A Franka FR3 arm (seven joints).
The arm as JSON. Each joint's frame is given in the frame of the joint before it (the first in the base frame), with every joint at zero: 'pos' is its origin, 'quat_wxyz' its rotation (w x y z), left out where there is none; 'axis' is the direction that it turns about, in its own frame. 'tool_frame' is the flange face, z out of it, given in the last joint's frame.
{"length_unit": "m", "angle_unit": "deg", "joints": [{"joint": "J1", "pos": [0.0, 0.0, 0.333], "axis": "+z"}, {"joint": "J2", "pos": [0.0, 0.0, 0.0], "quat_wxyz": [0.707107, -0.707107, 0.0, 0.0], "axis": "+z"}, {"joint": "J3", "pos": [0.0, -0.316, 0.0], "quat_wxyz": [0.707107, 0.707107, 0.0, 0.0], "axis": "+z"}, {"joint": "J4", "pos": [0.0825, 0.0, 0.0], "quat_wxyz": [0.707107, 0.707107, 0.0, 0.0], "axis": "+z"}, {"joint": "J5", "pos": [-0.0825, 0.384, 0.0], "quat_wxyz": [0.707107, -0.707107, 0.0, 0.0], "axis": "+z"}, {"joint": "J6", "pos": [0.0, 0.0, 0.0], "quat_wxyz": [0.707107, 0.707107, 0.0, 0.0], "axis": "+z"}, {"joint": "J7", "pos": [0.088, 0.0, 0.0], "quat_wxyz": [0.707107, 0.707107, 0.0, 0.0], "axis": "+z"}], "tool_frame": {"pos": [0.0, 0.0, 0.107]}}
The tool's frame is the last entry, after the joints.
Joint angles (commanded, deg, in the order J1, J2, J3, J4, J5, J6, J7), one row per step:
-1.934 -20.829 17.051 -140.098 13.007 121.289 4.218
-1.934 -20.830 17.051 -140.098 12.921 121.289 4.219
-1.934 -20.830 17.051 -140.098 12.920 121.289 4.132
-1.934 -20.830 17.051 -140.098 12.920 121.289 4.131
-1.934 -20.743 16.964 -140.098 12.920 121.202 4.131
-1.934 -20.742 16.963 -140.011 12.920 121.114 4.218
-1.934 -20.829 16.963 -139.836 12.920 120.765 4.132
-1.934 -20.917 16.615 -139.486 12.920 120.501 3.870
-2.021 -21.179 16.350 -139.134 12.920 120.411 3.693
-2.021 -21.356 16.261 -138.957 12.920 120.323 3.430
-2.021 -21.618 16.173 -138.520 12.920 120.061 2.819
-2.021 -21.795 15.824 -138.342 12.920 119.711 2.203
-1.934 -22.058 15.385 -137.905 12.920 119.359 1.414
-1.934 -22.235 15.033 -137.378 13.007 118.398 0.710
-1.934 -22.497 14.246 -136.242 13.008 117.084 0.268
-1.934 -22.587 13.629 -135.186 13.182 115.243 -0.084
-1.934 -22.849 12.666 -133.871 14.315 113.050 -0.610
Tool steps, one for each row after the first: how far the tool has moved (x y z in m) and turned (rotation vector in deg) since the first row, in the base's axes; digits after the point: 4 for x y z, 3 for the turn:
0.0000 -0.0001 0.0000 -0.073 -0.015 0.042
0.0000 -0.0001 0.0000 -0.075 -0.023 0.129
0.0000 -0.0001 0.0000 -0.075 -0.023 0.130
0.0002 -0.0007 -0.0007 -0.052 0.149 0.057
0.0003 -0.0006 -0.0001 -0.042 0.161 -0.014
0.0002 -0.0003 0.0014 -0.049 0.241 0.122
0.0015 -0.0023 0.0047 0.119 0.047 0.119
0.0028 -0.0043 0.0095 0.273 -0.487 0.005
0.0031 -0.0047 0.0122 0.324 -0.776 0.211
0.0037 -0.0046 0.0173 0.401 -1.263 0.808
0.0040 -0.0070 0.0198 0.506 -1.334 1.148
0.0049 -0.0090 0.0251 0.690 -1.761 1.691
0.0051 -0.0108 0.0295 0.883 -1.569 2.174
0.0070 -0.0152 0.0393 1.245 -1.706 2.133
0.0076 -0.0184 0.0464 1.657 -1.043 2.141
0.0081 -0.0229 0.0567 3.100 -0.396 1.731

